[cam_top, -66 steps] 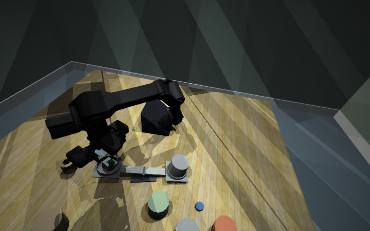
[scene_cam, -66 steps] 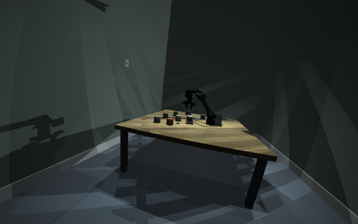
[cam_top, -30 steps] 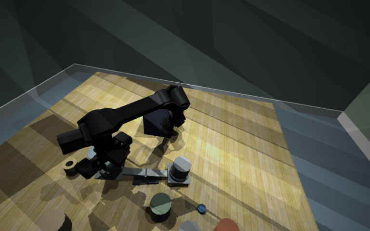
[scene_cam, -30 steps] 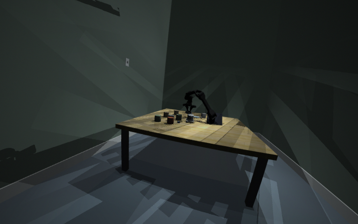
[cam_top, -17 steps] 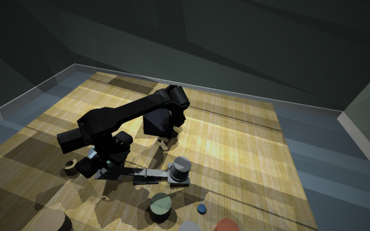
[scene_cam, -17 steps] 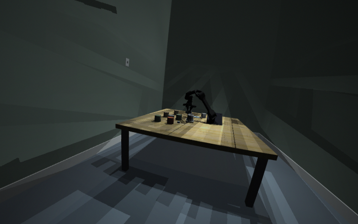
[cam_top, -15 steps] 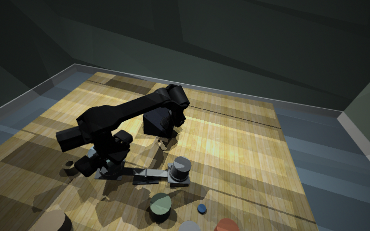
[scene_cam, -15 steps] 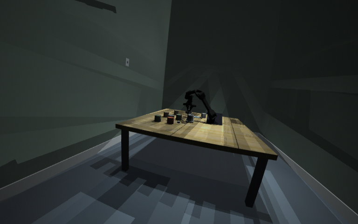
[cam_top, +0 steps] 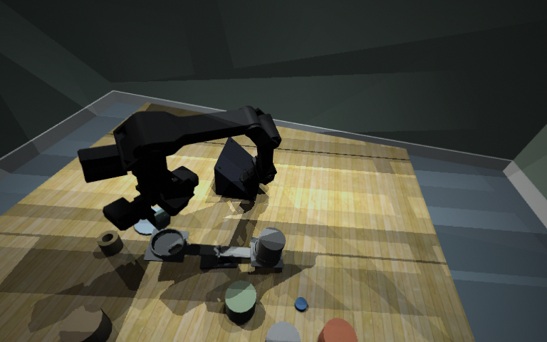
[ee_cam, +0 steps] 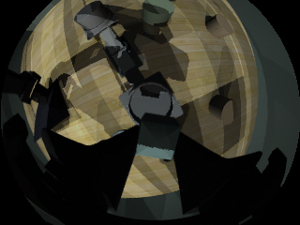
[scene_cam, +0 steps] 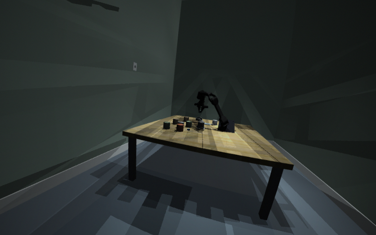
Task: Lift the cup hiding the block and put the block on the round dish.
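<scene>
The pale round dish is 170 mm below my gripper tip, 120 mm to the right of it and 100 mm behind it. From my gripper tip the other things lie so: blue disc: 360 mm to the left, 160 mm below, 30 mm ahead; then teal block: 10 mm above; then tan ring: 170 mm to the right, 150 mm below, 10 mm ahead.
</scene>
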